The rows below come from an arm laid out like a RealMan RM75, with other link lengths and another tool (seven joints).
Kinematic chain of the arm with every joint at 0, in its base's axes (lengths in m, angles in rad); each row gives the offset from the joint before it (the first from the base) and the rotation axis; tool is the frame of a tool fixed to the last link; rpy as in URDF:
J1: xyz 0 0 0.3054 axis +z
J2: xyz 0 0 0 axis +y
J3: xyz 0 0 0.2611 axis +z
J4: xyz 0 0 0 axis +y
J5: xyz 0 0 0.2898 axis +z
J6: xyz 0 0 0 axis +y
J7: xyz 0 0 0.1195 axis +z
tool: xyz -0.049 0.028 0.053 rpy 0.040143 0 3.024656
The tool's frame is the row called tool.
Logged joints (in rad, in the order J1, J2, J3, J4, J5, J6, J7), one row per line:
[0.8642 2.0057 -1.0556 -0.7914 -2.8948 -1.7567 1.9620]
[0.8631 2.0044 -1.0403 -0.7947 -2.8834 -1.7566 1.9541]
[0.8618 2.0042 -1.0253 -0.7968 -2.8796 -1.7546 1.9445]
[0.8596 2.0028 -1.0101 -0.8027 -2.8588 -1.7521 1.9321]
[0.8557 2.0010 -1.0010 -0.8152 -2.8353 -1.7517 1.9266]
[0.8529 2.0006 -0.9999 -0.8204 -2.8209 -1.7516 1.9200]
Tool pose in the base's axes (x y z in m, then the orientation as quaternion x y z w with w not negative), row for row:
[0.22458 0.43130 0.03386 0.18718 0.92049 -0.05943 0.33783]
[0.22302 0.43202 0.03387 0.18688 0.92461 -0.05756 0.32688]
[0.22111 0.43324 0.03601 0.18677 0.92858 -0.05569 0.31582]
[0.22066 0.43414 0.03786 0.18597 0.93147 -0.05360 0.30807]
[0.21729 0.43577 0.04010 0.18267 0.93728 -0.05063 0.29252]
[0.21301 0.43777 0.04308 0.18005 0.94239 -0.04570 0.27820]
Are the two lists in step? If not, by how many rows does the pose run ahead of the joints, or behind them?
The pose runs 1 row behind the joints: the pose in row i belongs to the joints in row i - 1.
